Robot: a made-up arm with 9 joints. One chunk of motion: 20 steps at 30 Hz.
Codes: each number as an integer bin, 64 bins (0 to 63) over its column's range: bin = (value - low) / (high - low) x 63, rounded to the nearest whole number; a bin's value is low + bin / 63 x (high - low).
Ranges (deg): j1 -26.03..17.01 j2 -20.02..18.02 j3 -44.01..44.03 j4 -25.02..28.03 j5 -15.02..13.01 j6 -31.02..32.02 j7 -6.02..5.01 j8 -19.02..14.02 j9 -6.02..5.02
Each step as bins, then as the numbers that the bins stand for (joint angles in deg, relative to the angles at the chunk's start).
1 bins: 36 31 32 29 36 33 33 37 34
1 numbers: -1.44 -1.30 0.71 -0.60 1.00 2.00 -0.24 0.38 -0.06
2 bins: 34 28 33 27 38 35 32 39 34
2 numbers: -2.80 -3.11 2.11 -2.28 1.89 4.00 -0.42 1.43 -0.06
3 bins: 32 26 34 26 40 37 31 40 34
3 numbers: -4.17 -4.32 3.50 -3.13 2.78 6.00 -0.59 1.96 -0.06
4 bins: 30 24 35 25 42 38 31 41 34
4 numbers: -5.53 -5.53 4.90 -3.97 3.67 7.00 -0.59 2.48 -0.06
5 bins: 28 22 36 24 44 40 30 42 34
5 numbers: -6.90 -6.74 6.30 -4.81 4.56 9.01 -0.77 3.01 -0.06
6 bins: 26 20 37 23 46 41 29 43 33
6 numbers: -8.27 -7.94 7.70 -5.65 5.45 10.01 -0.94 3.53 -0.24
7 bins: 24 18 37 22 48 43 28 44 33
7 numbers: -9.63 -9.15 7.70 -6.49 6.34 12.01 -1.12 4.06 -0.24
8 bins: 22 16 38 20 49 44 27 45 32
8 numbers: -11.00 -10.36 9.09 -8.18 6.78 13.01 -1.29 4.58 -0.41
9 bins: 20 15 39 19 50 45 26 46 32
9 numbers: -12.37 -10.96 10.49 -9.02 7.23 14.01 -1.47 5.10 -0.41
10 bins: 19 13 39 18 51 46 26 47 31
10 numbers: -13.05 -12.17 10.49 -9.86 7.67 15.01 -1.47 5.63 -0.59
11 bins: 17 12 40 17 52 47 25 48 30
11 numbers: -14.42 -12.77 11.89 -10.70 8.12 16.01 -1.64 6.15 -0.76
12 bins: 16 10 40 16 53 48 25 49 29
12 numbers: -15.10 -13.98 11.89 -11.55 8.56 17.01 -1.64 6.68 -0.94
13 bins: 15 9 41 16 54 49 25 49 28
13 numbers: -15.78 -14.59 13.29 -11.55 9.01 18.01 -1.64 6.68 -1.11
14 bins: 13 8 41 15 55 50 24 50 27
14 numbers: -17.15 -15.19 13.29 -12.39 9.45 19.01 -1.82 7.20 -1.29
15 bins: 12 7 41 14 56 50 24 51 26
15 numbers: -17.83 -15.79 13.29 -13.23 9.90 19.01 -1.82 7.73 -1.46
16 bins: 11 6 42 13 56 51 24 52 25
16 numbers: -18.52 -16.40 14.68 -14.07 9.90 20.01 -1.82 8.25 -1.64
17 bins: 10 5 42 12 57 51 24 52 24
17 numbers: -19.20 -17.00 14.68 -14.92 10.34 20.01 -1.82 8.25 -1.81
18 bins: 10 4 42 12 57 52 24 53 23
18 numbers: -19.20 -17.60 14.68 -14.92 10.34 21.01 -1.82 8.78 -1.99
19 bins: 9 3 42 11 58 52 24 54 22
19 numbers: -19.88 -18.21 14.68 -15.76 10.79 21.01 -1.82 9.30 -2.16
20 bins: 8 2 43 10 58 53 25 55 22
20 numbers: -20.56 -18.81 16.08 -16.60 10.79 22.01 -1.64 9.82 -2.16
